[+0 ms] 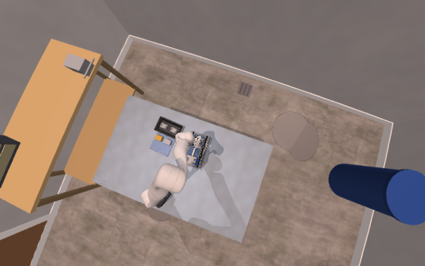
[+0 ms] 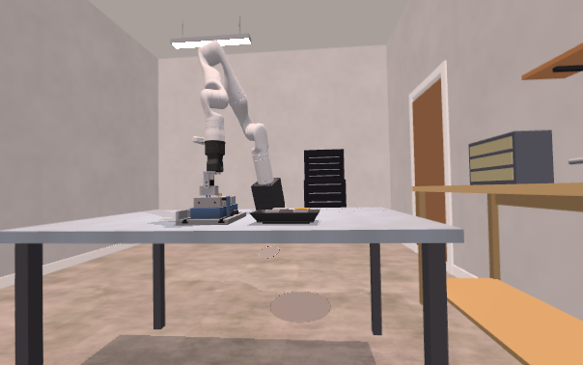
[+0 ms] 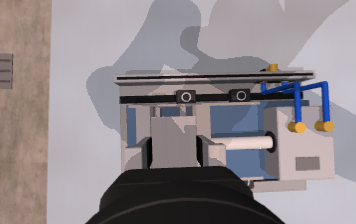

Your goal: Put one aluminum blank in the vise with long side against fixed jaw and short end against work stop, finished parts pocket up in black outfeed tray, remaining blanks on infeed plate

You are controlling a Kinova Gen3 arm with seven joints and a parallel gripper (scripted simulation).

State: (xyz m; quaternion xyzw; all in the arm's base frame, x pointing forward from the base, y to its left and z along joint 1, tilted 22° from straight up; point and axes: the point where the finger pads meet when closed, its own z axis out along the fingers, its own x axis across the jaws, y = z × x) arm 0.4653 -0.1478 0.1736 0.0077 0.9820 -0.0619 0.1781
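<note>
The vise lies 110 mm below my hand, 70 mm behind it and 10 mm to the left of it. The rest, counted from my hand: yellow brass blank (360 mm to the left, 120 mm below, 60 mm behind).
</note>
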